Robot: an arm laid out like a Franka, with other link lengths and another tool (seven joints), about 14 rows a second.
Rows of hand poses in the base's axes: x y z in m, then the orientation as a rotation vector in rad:
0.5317, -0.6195, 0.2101, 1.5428, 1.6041, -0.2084
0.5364, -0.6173, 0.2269, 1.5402, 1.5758, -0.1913
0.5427, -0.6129, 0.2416, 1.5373, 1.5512, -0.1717
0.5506, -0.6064, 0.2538, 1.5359, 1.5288, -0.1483
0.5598, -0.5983, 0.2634, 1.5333, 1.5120, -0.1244
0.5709, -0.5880, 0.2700, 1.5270, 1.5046, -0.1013
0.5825, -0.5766, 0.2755, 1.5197, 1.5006, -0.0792
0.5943, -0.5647, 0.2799, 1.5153, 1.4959, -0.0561
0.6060, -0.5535, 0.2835, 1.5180, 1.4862, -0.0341
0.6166, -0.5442, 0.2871, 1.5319, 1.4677, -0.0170
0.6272, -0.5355, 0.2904, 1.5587, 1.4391, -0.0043
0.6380, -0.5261, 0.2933, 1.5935, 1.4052, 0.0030
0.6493, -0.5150, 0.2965, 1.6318, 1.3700, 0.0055
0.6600, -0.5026, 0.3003, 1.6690, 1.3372, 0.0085
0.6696, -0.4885, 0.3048, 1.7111, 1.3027, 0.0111
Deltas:
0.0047, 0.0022, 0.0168, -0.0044, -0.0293, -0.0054
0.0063, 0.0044, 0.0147, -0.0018, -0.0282, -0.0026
0.0079, 0.0065, 0.0122, 0.0021, -0.0284, -0.0010
0.0092, 0.0081, 0.0096, 0.0037, -0.0251, 0.0025
0.0111, 0.0103, 0.0066, 0.0042, -0.0191, 0.0087
0.0116, 0.0114, 0.0055, 0.0043, -0.0165, 0.0105
0.0118, 0.0119, 0.0044, 0.0067, -0.0166, 0.0091
0.0117, 0.0112, 0.0036, 0.0097, -0.0174, 0.0025
0.0106, 0.0093, 0.0036, 0.0126, -0.0176, -0.0096
0.0106, 0.0087, 0.0033, 0.0169, -0.0183, -0.0230
0.0108, 0.0094, 0.0029, 0.0189, -0.0162, -0.0319
0.0113, 0.0111, 0.0032, 0.0193, -0.0130, -0.0361
0.0107, 0.0124, 0.0038, 0.0199, -0.0115, -0.0340
0.0096, 0.0141, 0.0045, 0.0235, -0.0104, -0.0372

